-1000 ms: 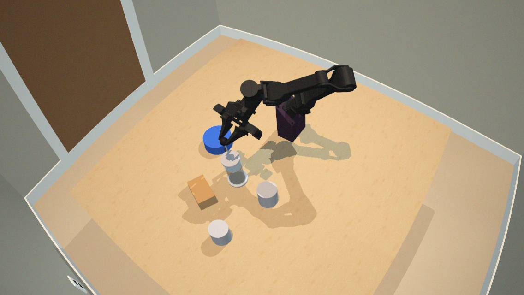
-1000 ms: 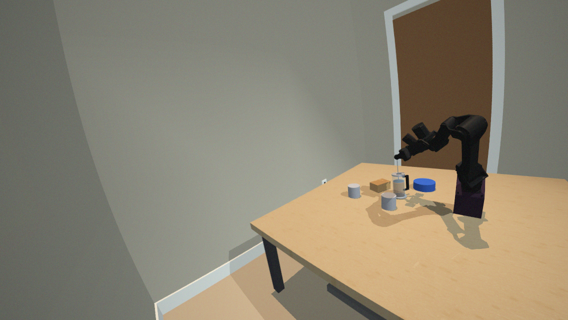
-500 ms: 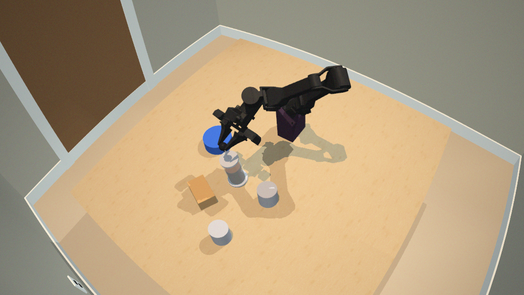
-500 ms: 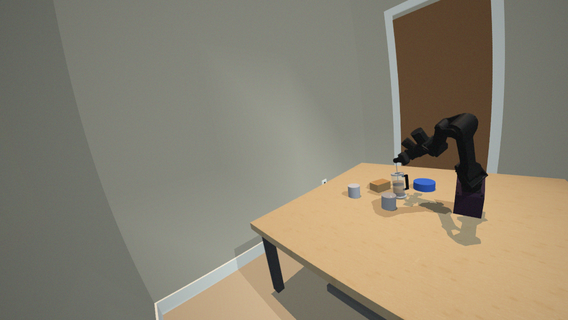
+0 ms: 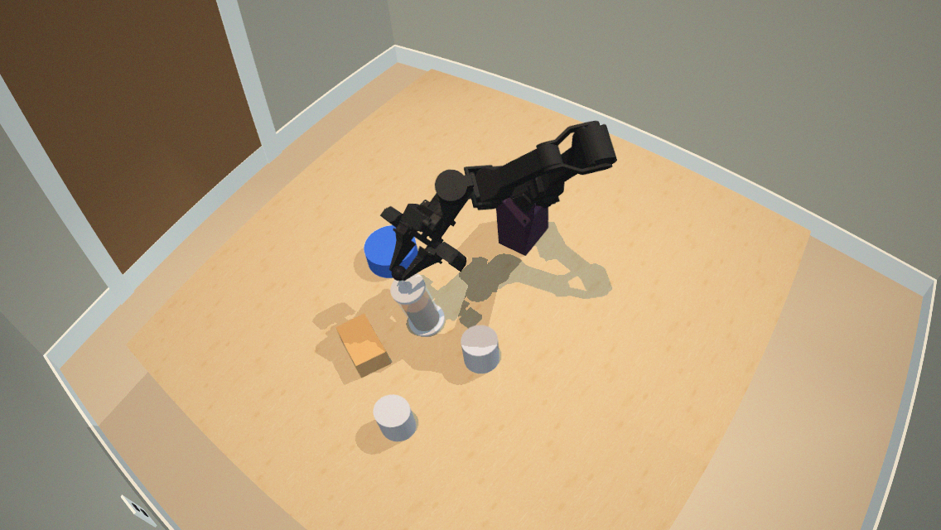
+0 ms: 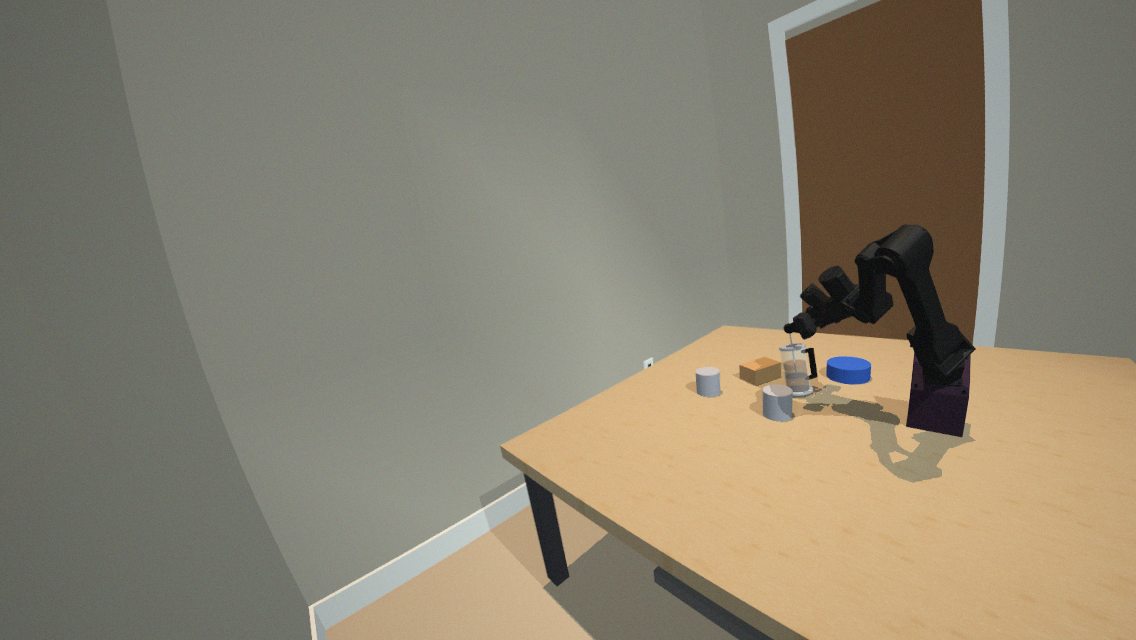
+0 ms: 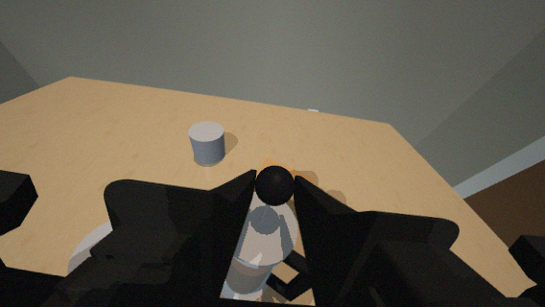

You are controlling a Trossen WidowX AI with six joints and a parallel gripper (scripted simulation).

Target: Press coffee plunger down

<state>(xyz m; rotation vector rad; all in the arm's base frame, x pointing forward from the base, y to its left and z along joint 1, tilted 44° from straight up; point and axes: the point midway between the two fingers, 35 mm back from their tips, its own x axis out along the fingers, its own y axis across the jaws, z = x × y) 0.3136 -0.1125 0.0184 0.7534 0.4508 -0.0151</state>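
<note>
Now: the glass coffee press 90 mm below my gripper tip and 30 mm behind it. Also, from my gripper tip: orange box: 170 mm below, 90 mm ahead, 60 mm to the right.
</note>
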